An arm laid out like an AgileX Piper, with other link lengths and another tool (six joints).
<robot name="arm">
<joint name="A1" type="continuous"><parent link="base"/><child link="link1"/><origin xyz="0.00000 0.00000 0.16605"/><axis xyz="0 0 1"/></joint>
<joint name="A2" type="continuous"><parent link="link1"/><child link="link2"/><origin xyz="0.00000 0.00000 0.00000" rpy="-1.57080 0.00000 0.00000"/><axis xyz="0 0 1"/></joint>
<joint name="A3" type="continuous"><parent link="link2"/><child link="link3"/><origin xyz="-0.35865 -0.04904 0.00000"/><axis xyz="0 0 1"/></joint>
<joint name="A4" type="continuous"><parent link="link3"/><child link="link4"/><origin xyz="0.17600 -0.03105 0.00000" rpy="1.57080 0.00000 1.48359"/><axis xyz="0 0 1"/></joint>
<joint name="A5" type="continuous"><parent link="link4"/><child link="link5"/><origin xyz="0.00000 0.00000 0.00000" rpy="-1.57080 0.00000 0.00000"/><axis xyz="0 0 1"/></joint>
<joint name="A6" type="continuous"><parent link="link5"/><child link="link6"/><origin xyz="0.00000 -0.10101 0.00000" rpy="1.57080 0.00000 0.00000"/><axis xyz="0 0 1"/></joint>
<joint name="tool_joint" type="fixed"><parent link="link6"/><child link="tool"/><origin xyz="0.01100 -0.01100 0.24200" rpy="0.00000 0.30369 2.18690"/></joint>
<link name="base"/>
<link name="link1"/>
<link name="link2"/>
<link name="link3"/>
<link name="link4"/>
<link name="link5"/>
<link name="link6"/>
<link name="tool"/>
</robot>
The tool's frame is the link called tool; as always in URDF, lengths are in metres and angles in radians. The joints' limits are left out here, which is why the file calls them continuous.
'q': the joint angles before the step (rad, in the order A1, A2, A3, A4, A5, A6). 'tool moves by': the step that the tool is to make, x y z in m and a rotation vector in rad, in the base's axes. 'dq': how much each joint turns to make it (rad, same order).
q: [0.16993 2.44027 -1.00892 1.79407 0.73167 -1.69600]
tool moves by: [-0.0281 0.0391 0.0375 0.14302 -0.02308 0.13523]
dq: [-0.00010 -0.00133 -0.00285 -0.08884 0.16910 -0.01765]
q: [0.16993 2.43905 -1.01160 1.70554 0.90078 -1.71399]
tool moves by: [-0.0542 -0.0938 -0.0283 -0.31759 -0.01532 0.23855]
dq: [-0.04100 -0.12549 -0.00736 -0.54851 -0.19685 0.26584]
